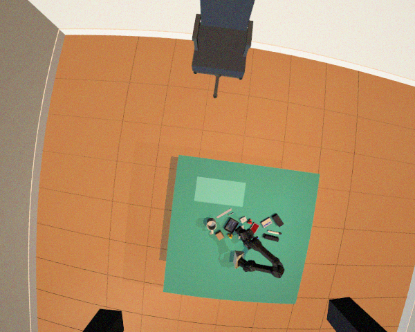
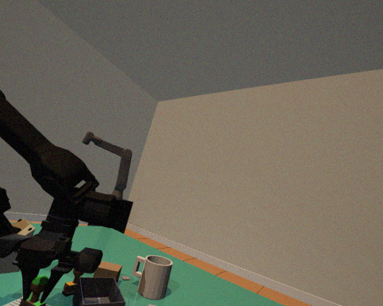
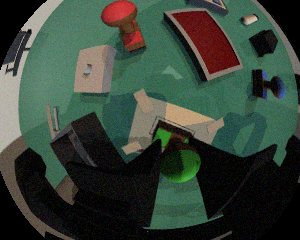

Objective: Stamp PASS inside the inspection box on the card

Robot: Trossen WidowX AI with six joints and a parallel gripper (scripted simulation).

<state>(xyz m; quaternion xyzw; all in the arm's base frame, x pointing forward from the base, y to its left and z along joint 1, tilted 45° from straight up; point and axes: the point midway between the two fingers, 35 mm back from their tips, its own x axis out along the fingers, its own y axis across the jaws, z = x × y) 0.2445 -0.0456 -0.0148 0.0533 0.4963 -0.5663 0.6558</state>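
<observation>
Now: gripper tip 30 mm above the striped card and 10 mm past it. From my gripper tip the other things lie so: red ink pad 110 mm to the right, 30 mm ahead, 20 mm below; then dark tray 90 mm to the left, 60 mm ahead, 10 mm below; then red-knobbed stamp 100 mm ahead, 70 mm to the right.
</observation>
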